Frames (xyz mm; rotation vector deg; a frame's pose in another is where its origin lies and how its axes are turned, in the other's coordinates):
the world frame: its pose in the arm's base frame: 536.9 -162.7 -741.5 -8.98 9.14 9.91
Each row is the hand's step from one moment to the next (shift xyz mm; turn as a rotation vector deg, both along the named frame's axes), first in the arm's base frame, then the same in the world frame.
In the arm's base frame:
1: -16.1 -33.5 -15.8 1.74 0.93 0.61
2: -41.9 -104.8 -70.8 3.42 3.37 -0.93
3: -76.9 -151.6 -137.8 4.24 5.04 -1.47
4: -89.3 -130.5 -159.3 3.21 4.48 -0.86
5: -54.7 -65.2 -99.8 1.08 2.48 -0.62
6: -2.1 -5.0 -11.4 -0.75 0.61 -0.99
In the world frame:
1: -18.3 -27.4 -23.4 1.74 0.50 1.00
2: -45.2 -84.3 -92.7 4.02 2.78 0.15
3: -75.2 -114.0 -171.0 5.17 4.33 0.03
4: -80.3 -88.2 -190.2 3.98 3.89 0.38
5: -46.5 -39.4 -116.2 1.55 2.30 -0.03
6: -0.9 -2.9 -12.3 -0.46 0.87 -0.97

